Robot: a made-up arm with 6 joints.
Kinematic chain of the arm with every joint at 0, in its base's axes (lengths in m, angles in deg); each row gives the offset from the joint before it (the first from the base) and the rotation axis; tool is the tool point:
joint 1: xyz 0 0 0.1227 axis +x
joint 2: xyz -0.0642 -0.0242 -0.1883 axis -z
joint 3: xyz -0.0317 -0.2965 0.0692 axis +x
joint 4: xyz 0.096 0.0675 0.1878 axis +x
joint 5: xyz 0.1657 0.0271 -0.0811 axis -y
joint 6: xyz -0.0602 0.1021 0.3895 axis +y
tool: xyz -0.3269 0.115 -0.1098
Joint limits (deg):
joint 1: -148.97..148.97
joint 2: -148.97..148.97
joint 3: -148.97..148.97
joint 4: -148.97..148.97
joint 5: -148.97..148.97
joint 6: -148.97..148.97
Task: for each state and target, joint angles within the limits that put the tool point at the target. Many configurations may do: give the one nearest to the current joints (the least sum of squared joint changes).
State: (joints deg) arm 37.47 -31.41 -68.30 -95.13 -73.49 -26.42
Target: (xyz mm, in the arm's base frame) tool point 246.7 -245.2 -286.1
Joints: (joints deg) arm 14.31 -12.61 -79.86 -108.83 -67.18 -32.27
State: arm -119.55 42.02 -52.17 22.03 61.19 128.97
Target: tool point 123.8 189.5 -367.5
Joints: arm -139.33 39.58 -38.34 22.25 22.59 129.95
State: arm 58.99 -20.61 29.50 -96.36 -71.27 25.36
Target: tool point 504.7 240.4 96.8
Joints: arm 50.96 -7.55 17.04 -112.92 -79.50 26.14
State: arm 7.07 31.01 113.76 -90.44 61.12 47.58
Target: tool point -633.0 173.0 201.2
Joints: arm 1.85 59.82 123.77 -76.05 52.11 67.01
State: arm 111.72 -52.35 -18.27 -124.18 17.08 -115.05
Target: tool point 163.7 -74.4 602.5
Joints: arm 130.42 -84.45 -13.36 -112.27 5.09 -135.46
